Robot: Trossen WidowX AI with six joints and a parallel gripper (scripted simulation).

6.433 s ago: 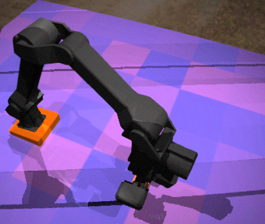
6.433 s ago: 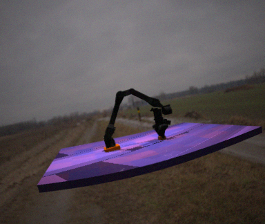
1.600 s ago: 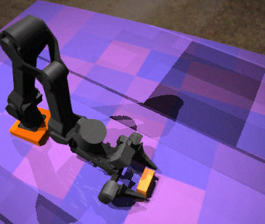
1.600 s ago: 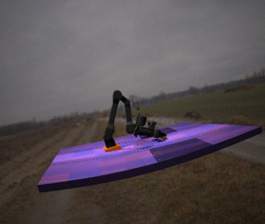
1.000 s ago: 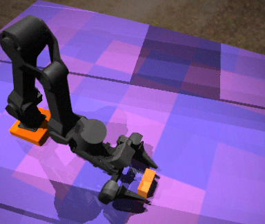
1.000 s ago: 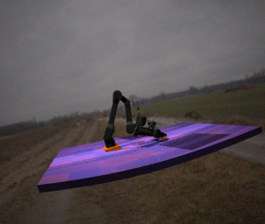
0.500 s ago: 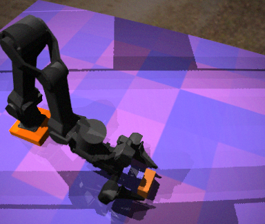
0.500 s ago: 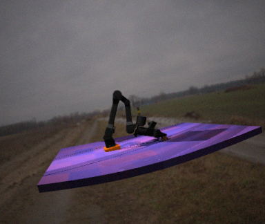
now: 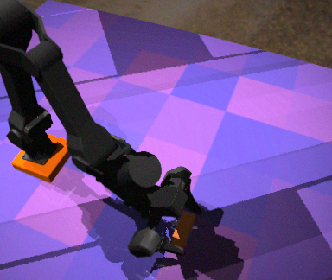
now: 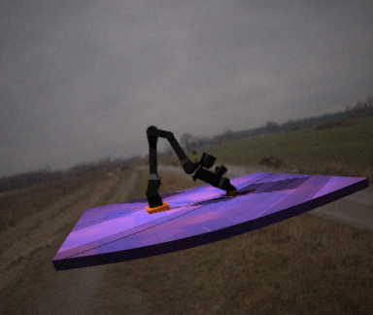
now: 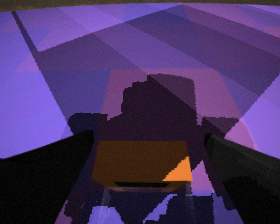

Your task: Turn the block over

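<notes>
The block is 3 cm behind my gripper tip, 1 cm to the left of it and 1 cm below it.
</notes>
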